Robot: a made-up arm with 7 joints.
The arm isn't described. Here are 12 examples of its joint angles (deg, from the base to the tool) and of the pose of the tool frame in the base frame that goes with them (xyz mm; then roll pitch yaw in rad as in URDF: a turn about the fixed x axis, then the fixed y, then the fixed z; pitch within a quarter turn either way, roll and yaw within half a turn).
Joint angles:
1: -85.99 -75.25 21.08 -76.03 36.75 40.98 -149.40
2: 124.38 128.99 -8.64 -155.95 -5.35 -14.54 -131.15
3: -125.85 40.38 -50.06 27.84 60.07 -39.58 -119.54
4: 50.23 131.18 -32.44 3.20 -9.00 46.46 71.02
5: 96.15 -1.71 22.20 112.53 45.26 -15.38 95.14
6: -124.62 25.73 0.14 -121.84 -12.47 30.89 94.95
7: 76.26 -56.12 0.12 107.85 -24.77 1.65 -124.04
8: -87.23 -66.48 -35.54 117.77 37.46 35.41 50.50
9: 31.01 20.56 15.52 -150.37 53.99 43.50 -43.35
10: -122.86 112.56 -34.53 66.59 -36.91 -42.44 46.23
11: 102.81 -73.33 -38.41 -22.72 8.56 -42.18 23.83
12: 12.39 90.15 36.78 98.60 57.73 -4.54 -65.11
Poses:
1: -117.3 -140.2 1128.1 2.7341 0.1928 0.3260
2: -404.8 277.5 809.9 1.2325 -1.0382 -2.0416
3: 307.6 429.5 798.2 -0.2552 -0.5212 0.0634
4: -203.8 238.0 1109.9 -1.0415 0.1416 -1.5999
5: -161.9 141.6 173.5 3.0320 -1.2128 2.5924
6: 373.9 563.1 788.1 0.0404 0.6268 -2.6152
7: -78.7 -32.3 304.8 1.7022 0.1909 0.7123
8: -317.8 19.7 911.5 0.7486 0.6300 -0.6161
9: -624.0 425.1 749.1 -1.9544 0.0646 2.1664
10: 218.8 317.0 458.0 2.8527 0.6876 -2.1573
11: 208.9 -121.2 204.7 0.8057 0.4898 1.6931
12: -255.6 366.5 994.4 0.1238 0.1241 2.8471
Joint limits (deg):
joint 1: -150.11..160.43
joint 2: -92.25..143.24
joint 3: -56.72..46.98
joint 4: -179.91..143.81
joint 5: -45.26..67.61
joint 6: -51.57..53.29
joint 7: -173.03..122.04
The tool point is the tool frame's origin. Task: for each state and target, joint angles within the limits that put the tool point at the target. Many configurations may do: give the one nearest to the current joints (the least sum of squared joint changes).
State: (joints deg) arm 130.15 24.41 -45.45 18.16 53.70 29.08 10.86
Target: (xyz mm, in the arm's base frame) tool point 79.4 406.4 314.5
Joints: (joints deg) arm 138.95 37.76 -56.72 40.76 62.26 40.87 4.51
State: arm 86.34 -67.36 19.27 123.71 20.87 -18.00 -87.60
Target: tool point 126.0 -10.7 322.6
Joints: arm 100.90 -58.22 5.36 129.14 20.73 -18.55 -86.90
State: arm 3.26 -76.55 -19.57 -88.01 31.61 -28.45 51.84
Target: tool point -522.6 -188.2 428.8
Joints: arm 4.20 -86.19 -6.26 -80.30 29.25 -24.16 48.15
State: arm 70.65 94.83 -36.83 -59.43 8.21 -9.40 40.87
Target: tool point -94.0 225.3 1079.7
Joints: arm 82.04 136.41 -49.71 -69.94 7.07 -15.45 46.85
